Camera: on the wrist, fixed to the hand. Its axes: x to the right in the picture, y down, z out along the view.
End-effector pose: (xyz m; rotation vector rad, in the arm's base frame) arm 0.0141 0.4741 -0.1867 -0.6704 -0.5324 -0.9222
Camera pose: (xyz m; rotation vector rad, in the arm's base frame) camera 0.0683 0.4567 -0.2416 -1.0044 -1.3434 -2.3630
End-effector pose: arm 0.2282 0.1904 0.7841 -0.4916 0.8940 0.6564
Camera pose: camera 0.1585 0.1925 0.7469 -1.2004 -0.3015 -0.3852
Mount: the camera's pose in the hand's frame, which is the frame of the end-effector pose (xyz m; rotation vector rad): -0.0002 0.0548 -0.0570 -0.5480 -0.5328 -1.4890
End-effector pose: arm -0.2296 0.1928 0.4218 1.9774 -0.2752 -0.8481
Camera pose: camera -0.1842 0.2019 0.4859 1.1373 1.1706 -2.0595
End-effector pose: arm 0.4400 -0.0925 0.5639 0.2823 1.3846 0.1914
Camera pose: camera 0.3856 -0.0356 0.5718 -1.0854 0.6802 -0.6939
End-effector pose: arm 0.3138 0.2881 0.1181 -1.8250 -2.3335 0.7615
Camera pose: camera 0.3830 0.3158 0.1444 -0.4437 2.8269 -0.2751
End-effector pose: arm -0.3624 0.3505 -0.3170 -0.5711 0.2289 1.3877
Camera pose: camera -0.4054 0.3255 -0.3785 -0.5653 -0.8931 0.0598
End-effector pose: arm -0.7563 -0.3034 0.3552 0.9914 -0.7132 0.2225
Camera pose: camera -0.7573 -0.2264 0.3730 0.8157 -0.3061 -1.4976
